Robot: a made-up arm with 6 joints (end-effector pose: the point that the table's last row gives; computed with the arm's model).
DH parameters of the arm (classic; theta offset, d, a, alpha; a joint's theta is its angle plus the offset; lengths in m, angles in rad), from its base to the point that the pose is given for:
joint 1: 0 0.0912 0 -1.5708
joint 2: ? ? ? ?
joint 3: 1.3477 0 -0.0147 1.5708
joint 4: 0 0.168 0 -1.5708
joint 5: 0 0 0.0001 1.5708
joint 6: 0 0.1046 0 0
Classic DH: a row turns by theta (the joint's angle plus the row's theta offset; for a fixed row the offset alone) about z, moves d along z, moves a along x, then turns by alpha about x.
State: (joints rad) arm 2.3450 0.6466 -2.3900 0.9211 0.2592 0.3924
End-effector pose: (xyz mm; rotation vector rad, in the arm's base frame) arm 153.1 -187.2 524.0 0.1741 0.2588 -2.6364
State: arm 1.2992 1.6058 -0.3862 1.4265 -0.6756 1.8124
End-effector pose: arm 107.7 145.8 116.2 2.3621 1.3612 1.1897
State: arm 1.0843 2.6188 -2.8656 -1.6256 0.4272 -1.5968
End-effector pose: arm 257.8 394.6 285.8 -1.5028 -0.4359 -2.0474
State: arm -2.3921 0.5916 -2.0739 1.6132 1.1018 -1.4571
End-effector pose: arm 210.6 68.6 468.9 -0.4447 1.2651 -1.9626
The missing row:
joint 2: 0.1359 0 -0.2444 0
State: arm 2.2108 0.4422 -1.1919 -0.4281 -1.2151 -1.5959
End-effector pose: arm 53.9 -140.5 446.2 0.5662 -0.1839 0.3541
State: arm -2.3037 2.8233 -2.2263 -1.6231 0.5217 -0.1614
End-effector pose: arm -356.3 -317.9 24.5 -0.8452 -1.9133 0.8604
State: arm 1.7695 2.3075 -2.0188 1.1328 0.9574 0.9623
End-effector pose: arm -156.2 383.1 181.5 0.3190 -2.0873 -0.6664
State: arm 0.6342 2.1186 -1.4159 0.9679 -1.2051 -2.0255
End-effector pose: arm 339.8 150.1 219.2 -0.6943 1.2901 -1.2831
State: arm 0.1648 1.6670 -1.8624 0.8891 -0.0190 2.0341
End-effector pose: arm 309.6 50.0 420.3 1.8108 0.3327 2.4812
